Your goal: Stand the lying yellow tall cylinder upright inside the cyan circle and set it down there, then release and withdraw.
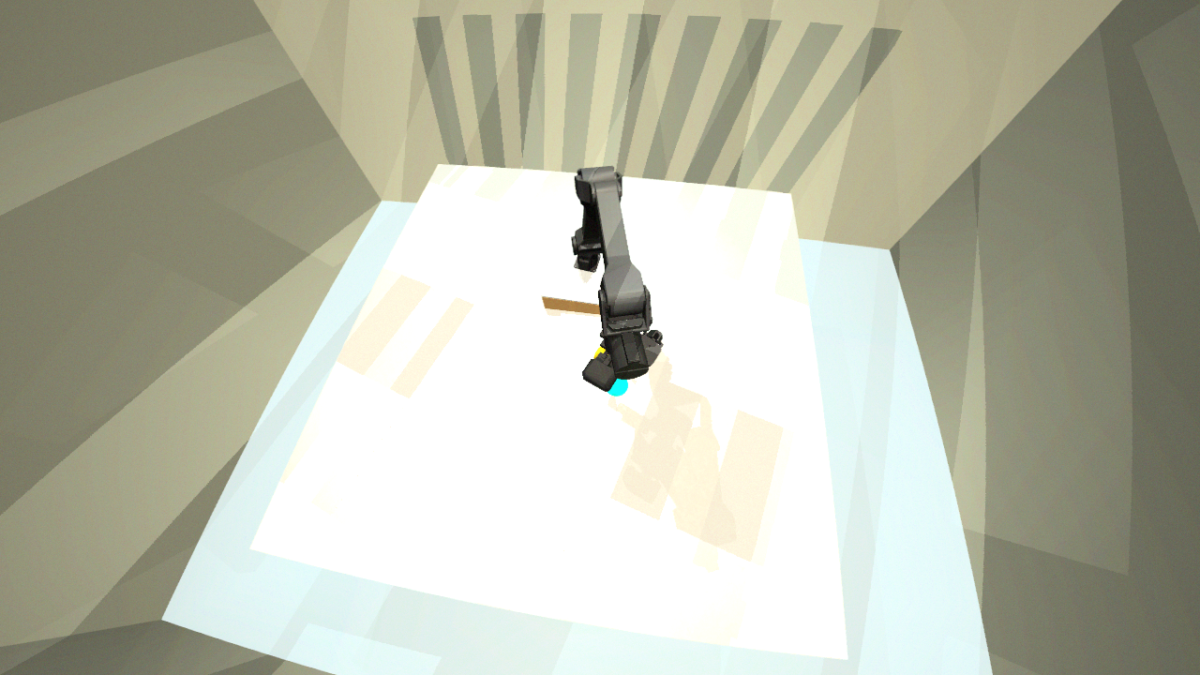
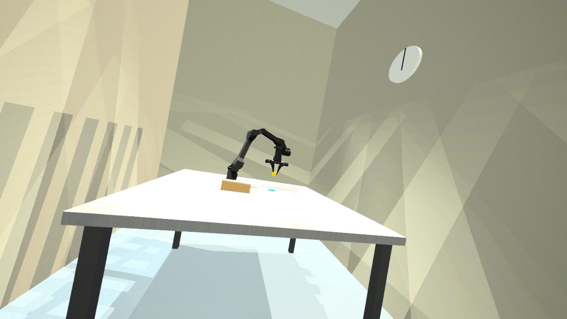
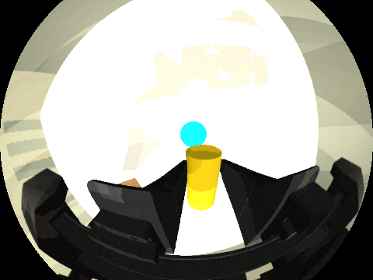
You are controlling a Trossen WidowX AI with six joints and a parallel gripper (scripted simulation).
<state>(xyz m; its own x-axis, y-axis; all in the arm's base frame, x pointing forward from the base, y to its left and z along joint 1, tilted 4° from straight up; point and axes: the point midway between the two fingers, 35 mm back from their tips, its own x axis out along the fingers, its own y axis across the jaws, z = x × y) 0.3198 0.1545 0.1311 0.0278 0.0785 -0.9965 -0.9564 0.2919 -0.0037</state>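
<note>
Right now my gripper tip is 14 cm above the cyan circle. The rest, counted from my gripper tip: yellow cylinder (1 cm behind, 2 cm to the right).
</note>
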